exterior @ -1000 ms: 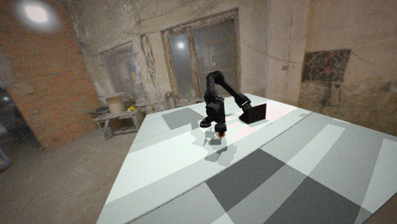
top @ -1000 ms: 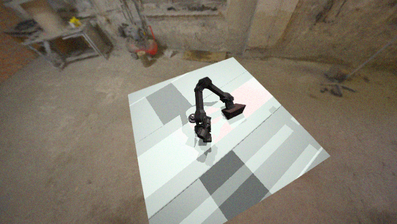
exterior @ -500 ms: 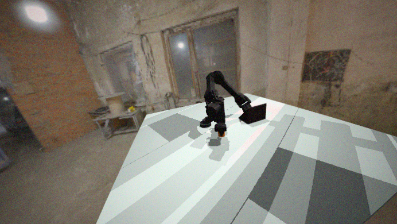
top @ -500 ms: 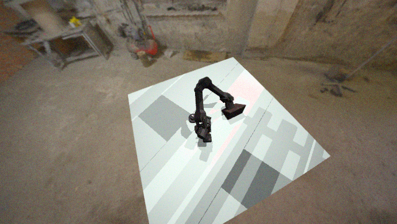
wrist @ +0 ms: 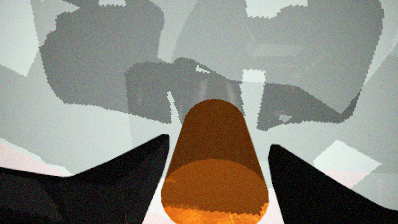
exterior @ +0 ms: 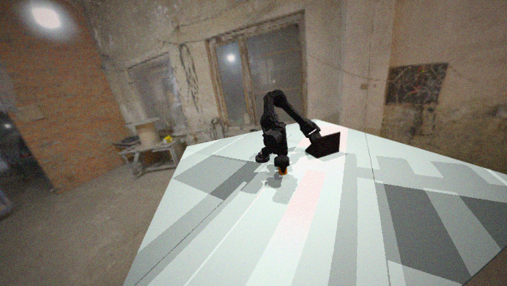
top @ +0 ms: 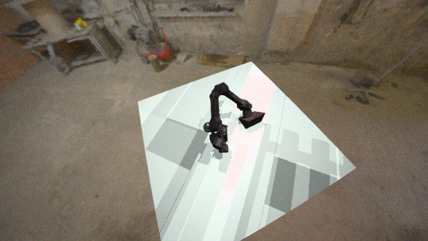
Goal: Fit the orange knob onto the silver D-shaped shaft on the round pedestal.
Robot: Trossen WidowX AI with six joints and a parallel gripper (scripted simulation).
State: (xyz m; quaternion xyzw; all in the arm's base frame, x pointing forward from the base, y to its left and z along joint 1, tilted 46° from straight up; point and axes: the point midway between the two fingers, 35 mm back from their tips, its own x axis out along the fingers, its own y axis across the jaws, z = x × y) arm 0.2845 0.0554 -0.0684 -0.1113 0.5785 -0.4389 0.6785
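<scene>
The orange knob is 3 cm above my gripper tip. From my gripper tip the other things lie so: round pedestal 4 cm ahead, 18 cm to the right, 1 cm above.
</scene>
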